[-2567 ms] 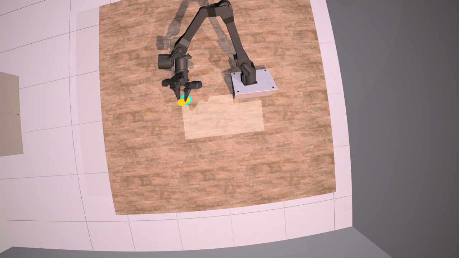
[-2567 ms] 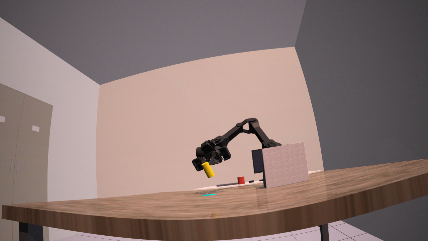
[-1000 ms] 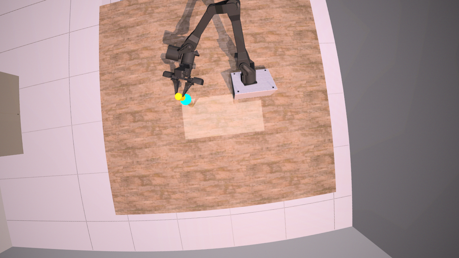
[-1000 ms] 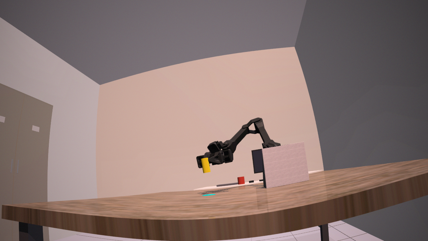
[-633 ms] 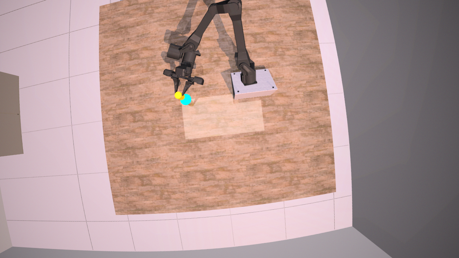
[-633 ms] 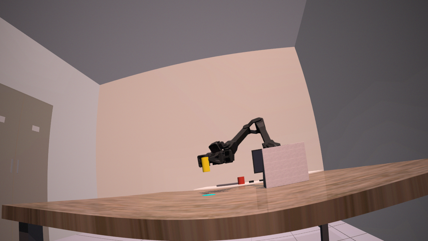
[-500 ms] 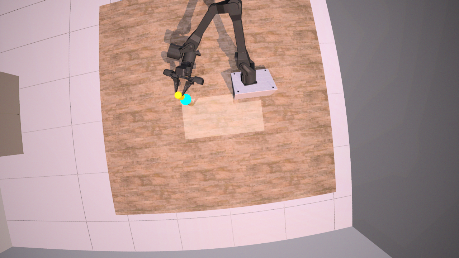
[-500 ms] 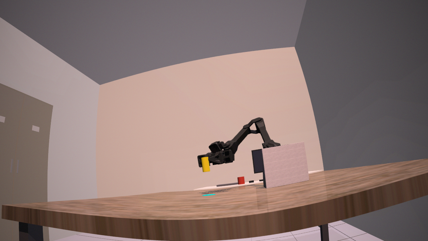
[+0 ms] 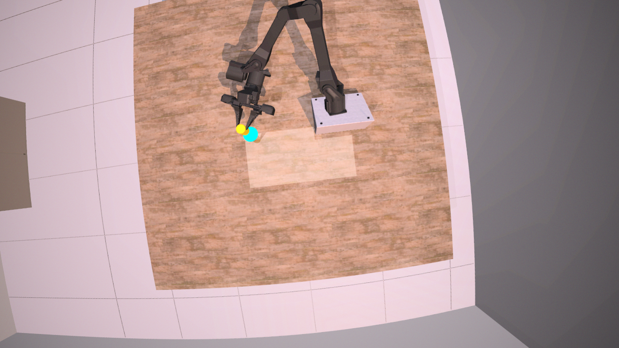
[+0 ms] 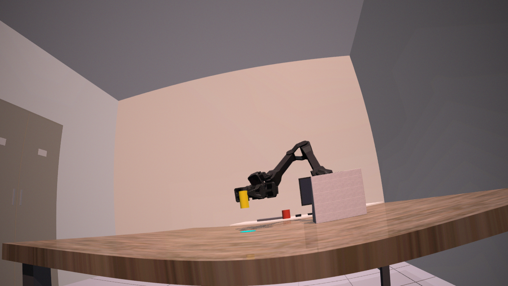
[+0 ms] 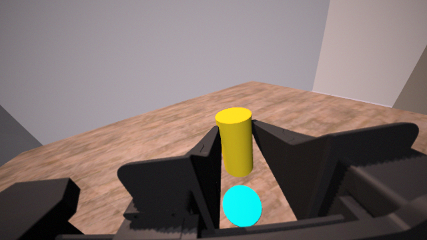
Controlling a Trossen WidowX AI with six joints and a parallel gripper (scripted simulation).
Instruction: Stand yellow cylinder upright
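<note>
Now: the cyan circle 150 mm below my gripper tip. Round my gripper tip: yellow tall cylinder: 20 mm below.
</note>
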